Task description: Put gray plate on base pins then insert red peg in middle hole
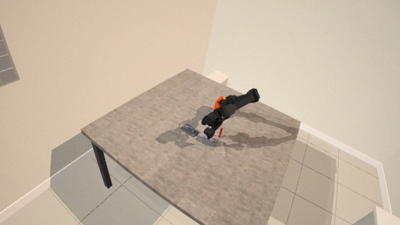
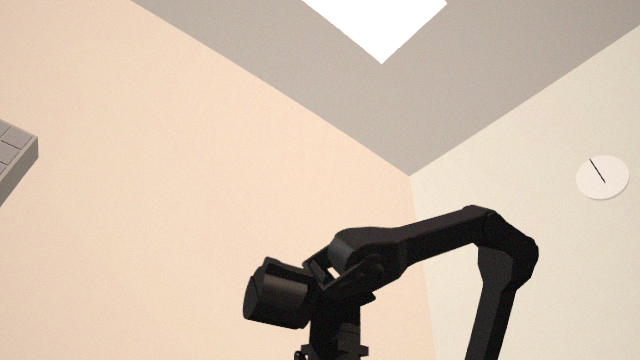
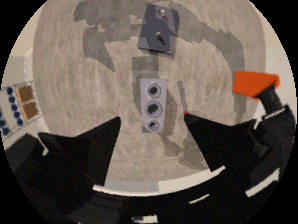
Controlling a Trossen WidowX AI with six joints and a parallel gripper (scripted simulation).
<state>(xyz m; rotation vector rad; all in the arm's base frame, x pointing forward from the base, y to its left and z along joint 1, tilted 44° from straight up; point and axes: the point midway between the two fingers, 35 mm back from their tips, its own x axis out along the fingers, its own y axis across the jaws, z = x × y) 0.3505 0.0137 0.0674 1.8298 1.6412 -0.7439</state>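
Right now my gripper tip is 40 mm above the gray plate. Also, from my gripper tip: red peg: 100 mm behind, 40 mm to the left, 40 mm below; then pin base: 170 mm to the right, 70 mm below, 30 mm behind.
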